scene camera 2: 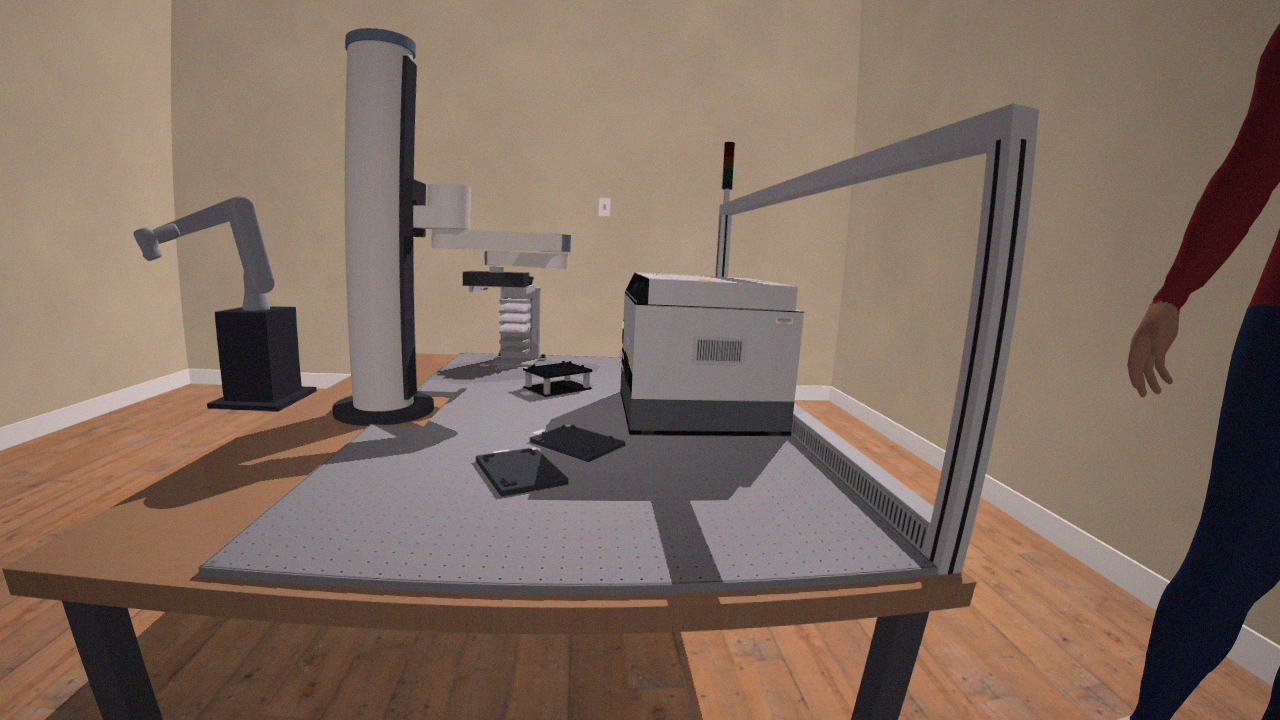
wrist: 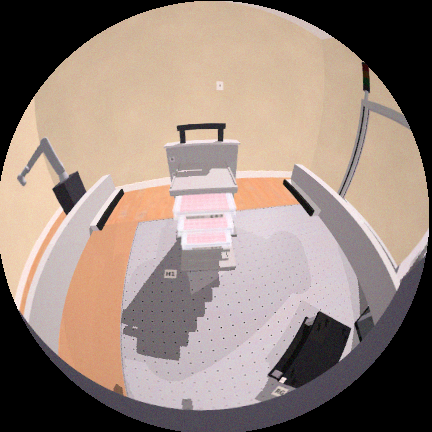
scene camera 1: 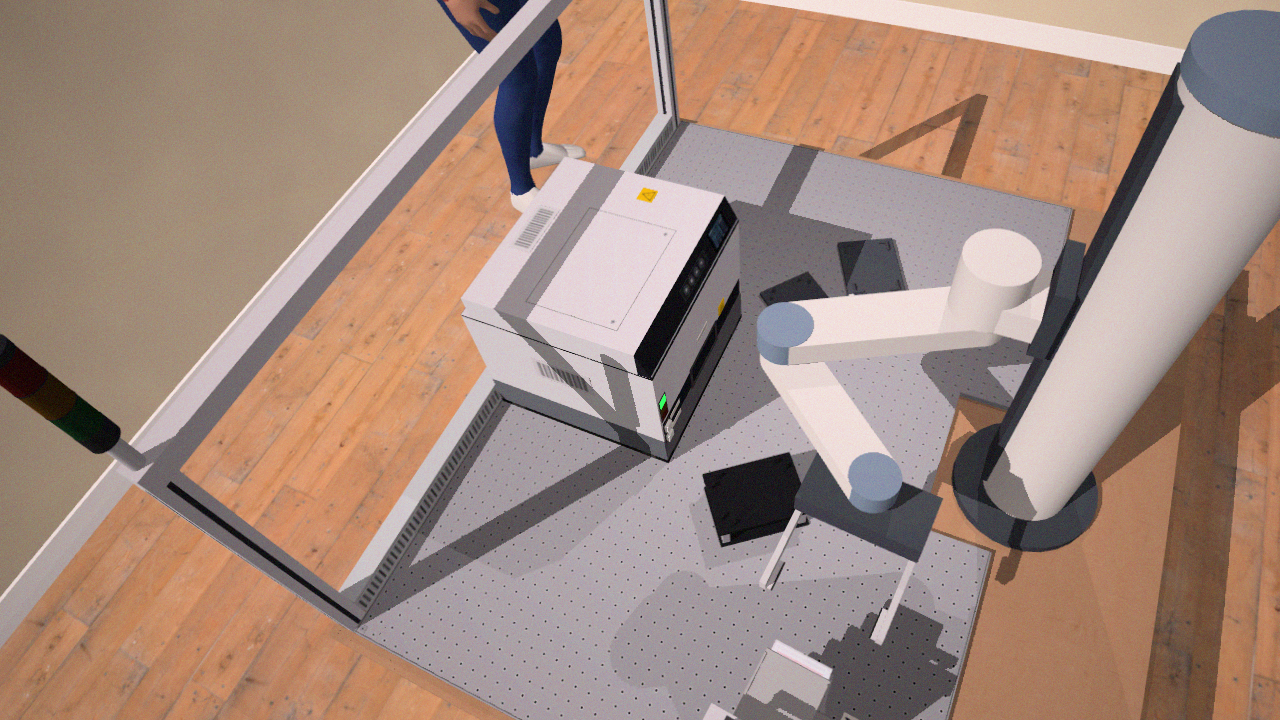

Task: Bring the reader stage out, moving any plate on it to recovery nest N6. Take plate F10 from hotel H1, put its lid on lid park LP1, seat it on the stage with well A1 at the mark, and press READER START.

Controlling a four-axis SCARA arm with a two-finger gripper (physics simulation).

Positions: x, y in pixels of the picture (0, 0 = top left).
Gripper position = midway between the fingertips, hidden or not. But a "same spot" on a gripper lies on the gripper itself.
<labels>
My gripper shows in scene camera 2 (508, 286), in the wrist view and in scene camera 1. One and the same spot on a dark nest labelled LP1: (scene camera 1: 803, 287) is (scene camera 2: 585, 448). One and the same spot on my gripper: (scene camera 1: 775, 565) is (wrist: 314, 188).
</labels>
